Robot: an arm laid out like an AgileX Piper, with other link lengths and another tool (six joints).
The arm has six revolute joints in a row. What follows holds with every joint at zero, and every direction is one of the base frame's. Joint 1 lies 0.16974 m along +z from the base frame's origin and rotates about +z. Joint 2 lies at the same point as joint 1 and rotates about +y. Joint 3 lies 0.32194 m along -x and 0.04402 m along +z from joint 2 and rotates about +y. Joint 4 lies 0.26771 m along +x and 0.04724 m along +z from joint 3 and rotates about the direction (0.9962, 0, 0.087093). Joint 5 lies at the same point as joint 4 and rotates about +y. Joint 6 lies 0.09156 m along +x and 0.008 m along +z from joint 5 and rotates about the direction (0.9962, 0, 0.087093). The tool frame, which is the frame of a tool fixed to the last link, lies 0.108 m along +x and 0.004 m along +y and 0.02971 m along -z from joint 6; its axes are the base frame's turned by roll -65.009, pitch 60.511 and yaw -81.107 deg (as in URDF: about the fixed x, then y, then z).
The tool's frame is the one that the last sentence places.
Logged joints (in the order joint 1, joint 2, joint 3, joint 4, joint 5, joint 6), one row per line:
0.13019 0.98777 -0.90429 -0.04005 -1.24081 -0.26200
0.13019 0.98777 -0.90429 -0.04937 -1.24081 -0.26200
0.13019 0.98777 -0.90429 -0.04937 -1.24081 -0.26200
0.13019 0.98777 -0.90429 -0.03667 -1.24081 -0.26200
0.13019 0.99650 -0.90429 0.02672 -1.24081 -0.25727
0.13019 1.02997 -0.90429 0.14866 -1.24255 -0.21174
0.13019 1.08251 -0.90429 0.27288 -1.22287 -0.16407
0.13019 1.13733 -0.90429 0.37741 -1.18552 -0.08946
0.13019 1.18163 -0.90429 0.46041 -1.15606 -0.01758
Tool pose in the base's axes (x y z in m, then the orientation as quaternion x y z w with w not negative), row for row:
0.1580 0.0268 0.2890 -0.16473 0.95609 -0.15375 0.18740
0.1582 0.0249 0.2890 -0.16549 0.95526 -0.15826 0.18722
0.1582 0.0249 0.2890 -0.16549 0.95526 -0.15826 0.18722
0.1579 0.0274 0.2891 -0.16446 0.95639 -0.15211 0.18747
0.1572 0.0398 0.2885 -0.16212 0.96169 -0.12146 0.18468
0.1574 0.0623 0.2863 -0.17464 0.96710 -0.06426 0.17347
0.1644 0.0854 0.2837 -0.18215 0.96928 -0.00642 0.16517
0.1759 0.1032 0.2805 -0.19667 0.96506 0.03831 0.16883
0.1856 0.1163 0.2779 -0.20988 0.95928 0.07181 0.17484
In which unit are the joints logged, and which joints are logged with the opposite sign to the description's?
The joints are logged in radians. Opposite sign: joint 5, joint 6.
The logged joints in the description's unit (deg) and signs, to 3 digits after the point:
7.459 56.595 -51.812 -2.295 71.093 15.011
7.459 56.595 -51.812 -2.829 71.093 15.011
7.459 56.595 -51.812 -2.829 71.093 15.011
7.459 56.595 -51.812 -2.101 71.093 15.011
7.459 57.095 -51.812 1.531 71.093 14.740
7.459 59.013 -51.812 8.518 71.193 12.132
7.459 62.023 -51.812 15.635 70.065 9.401
7.459 65.164 -51.812 21.624 67.925 5.126
7.459 67.702 -51.812 26.380 66.237 1.007

